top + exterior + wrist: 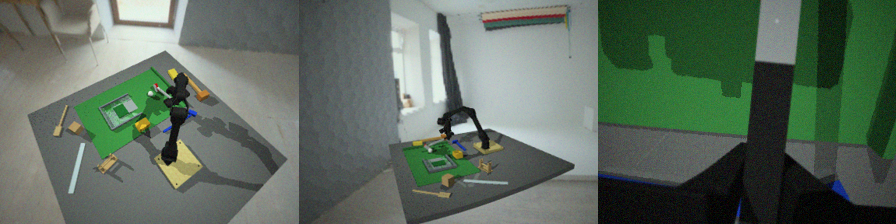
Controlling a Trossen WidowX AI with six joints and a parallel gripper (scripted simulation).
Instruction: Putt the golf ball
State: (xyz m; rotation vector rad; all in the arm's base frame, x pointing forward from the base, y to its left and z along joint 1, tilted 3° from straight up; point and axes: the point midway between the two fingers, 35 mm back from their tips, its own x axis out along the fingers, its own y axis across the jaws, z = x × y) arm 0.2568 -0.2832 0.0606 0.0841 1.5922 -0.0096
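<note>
Now: gripper tip 12 cm short of the red putter. The rest, counted from my gripper tip: blue putter (10 cm behind, 2 cm to the left, 6 cm below); green mat (22 cm ahead, 23 cm to the left, 8 cm below); white golf ball (21 cm ahead, 6 cm to the left, 5 cm below).
</note>
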